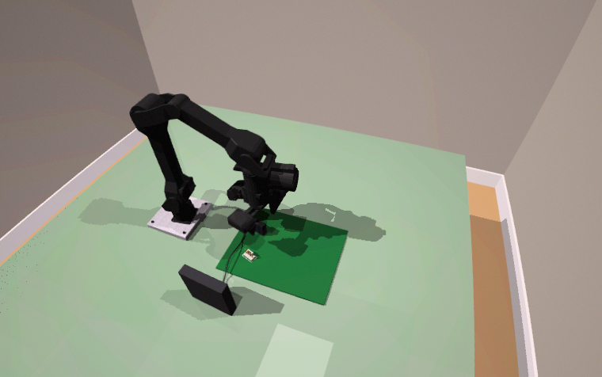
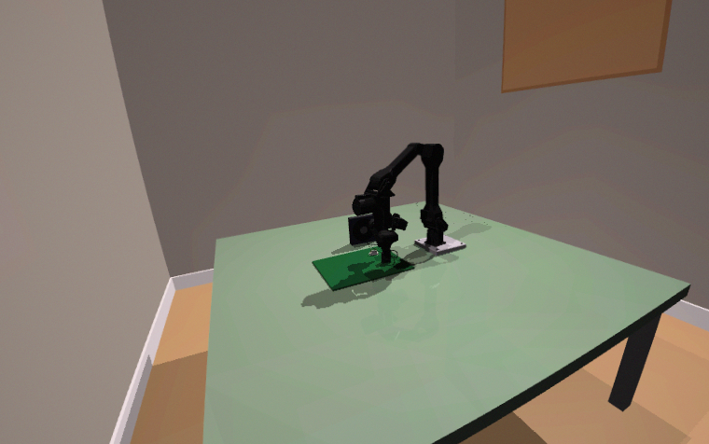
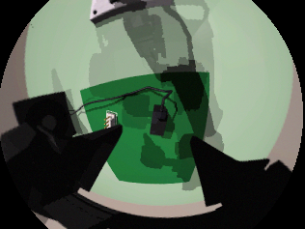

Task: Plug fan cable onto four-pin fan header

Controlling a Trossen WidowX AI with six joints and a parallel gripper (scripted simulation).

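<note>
Now: gripper tip 20 mm above the dark plug and 10 mm past it. Also, from my gripper tip: black fan 220 mm to the right, 60 mm behind, 10 mm above; green board 70 mm ahead, 60 mm below, 40 mm to the right.
</note>
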